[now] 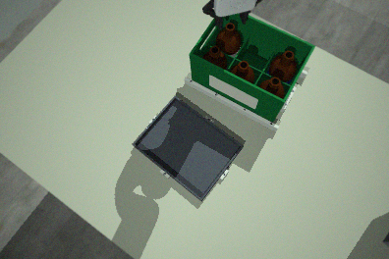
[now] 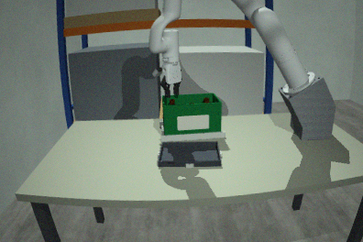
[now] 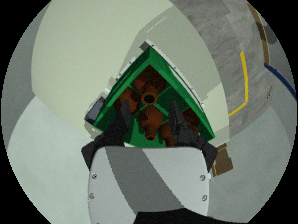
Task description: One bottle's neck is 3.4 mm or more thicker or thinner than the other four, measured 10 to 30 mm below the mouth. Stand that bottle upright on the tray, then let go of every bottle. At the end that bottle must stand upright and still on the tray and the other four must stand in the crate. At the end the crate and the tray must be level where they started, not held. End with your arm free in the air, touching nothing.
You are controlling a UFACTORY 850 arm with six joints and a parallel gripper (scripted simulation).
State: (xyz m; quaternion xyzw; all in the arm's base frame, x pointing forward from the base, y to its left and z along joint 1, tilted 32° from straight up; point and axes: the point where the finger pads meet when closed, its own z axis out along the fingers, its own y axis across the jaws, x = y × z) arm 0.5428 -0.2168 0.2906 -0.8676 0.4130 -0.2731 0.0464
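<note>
My hand is 8 cm past the green crate, 6 cm to the right of it and 12 cm above it. Also, from my hand: dark grey tray (32 cm to the left, 19 cm below).
</note>
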